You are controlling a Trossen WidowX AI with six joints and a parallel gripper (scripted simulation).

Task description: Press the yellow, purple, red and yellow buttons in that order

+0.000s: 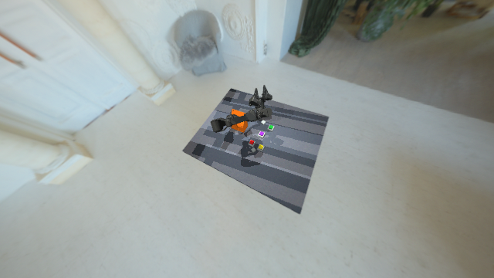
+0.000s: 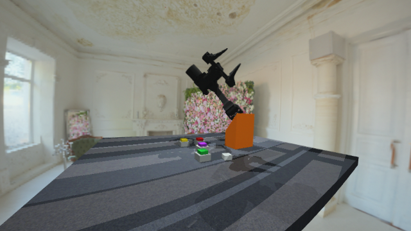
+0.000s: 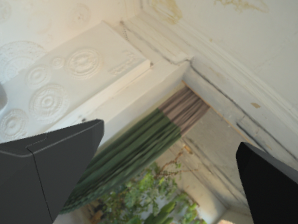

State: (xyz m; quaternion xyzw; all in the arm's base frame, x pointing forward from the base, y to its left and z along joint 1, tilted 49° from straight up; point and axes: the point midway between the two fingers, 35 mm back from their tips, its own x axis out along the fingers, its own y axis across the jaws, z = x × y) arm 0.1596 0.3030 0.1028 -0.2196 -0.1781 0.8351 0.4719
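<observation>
My gripper tip is now 400 mm above the yellow button, 240 mm to the left of it and 140 mm short of it. From my gripper tip the other things lie so: purple button 400 mm below, 120 mm to the right, 80 mm ahead; then small white block 420 mm below, 30 mm ahead, 10 mm to the left; then green button 400 mm below, 120 mm ahead, 20 mm to the right.
</observation>
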